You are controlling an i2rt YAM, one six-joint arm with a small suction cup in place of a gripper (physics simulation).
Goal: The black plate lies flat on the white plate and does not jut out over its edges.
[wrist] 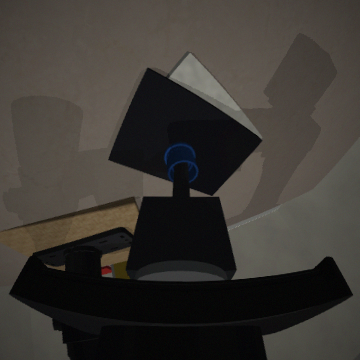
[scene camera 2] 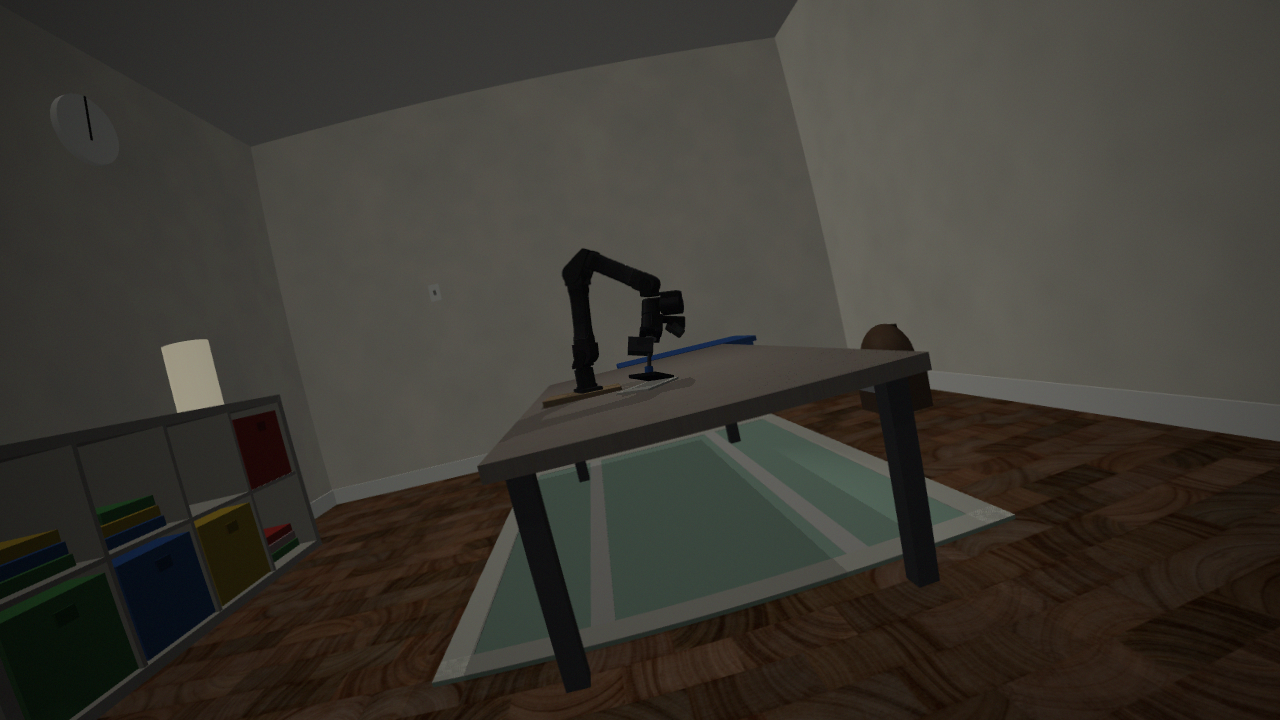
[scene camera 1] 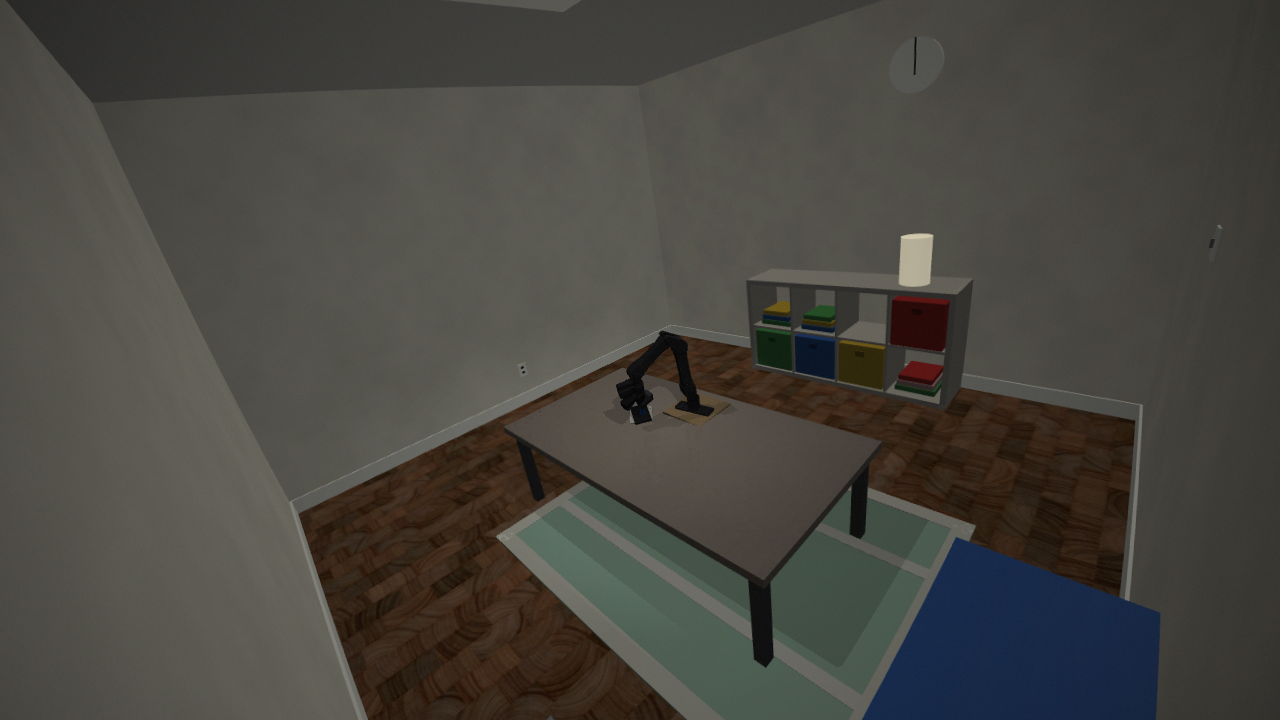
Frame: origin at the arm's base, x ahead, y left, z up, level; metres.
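Where they show: hand, its tool point: (wrist: pixel 180 151) (scene camera 2: pixel 648 378) (scene camera 1: pixel 643 413); arm's base, origin of its link: (wrist: pixel 82 247) (scene camera 2: pixel 587 390) (scene camera 1: pixel 694 409).
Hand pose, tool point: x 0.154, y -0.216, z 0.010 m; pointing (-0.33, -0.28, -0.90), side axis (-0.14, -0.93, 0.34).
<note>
Things, the pixels of their top centre, and the offset from my tool point. Level surfaces: height alone.
- black plate, centre of its top: (wrist: pixel 197 162) (scene camera 2: pixel 650 369) (scene camera 1: pixel 640 409) dx +0.009, dy -0.007, dz +0.027 m
- white plate, centre of its top: (wrist: pixel 199 144) (scene camera 2: pixel 647 384) (scene camera 1: pixel 641 414) dx -0.014, dy -0.026, dz -0.015 m
- table, height of its surface: dz -0.021 m
The black plate (scene camera 1: pixel 640 416) (scene camera 2: pixel 655 376) (wrist: pixel 145 110) hangs from my suction cup (scene camera 2: pixel 648 368) (wrist: pixel 181 161), which is stuck to its upper face near one edge in the wrist view. The white plate (scene camera 2: pixel 629 392) (wrist: pixel 197 77) lies on the table below it. A thin gap shows between the two plates in scene camera 2. In the wrist view the black plate is turned relative to the white one and covers most of it. A white corner shows at the top, and the black plate juts out to the left. The covered edges of the white plate are hidden.
The arm's base stands on a wooden board (scene camera 1: pixel 677 415) (scene camera 2: pixel 559 402) (wrist: pixel 75 224) on the table (scene camera 1: pixel 680 483) (scene camera 2: pixel 760 389), close to the plates. A cubby shelf (scene camera 1: pixel 850 282) with a lamp (scene camera 1: pixel 915 259) stands by the wall. A blue surface (scene camera 1: pixel 1038 626) lies beyond the table's far end from the arm.
</note>
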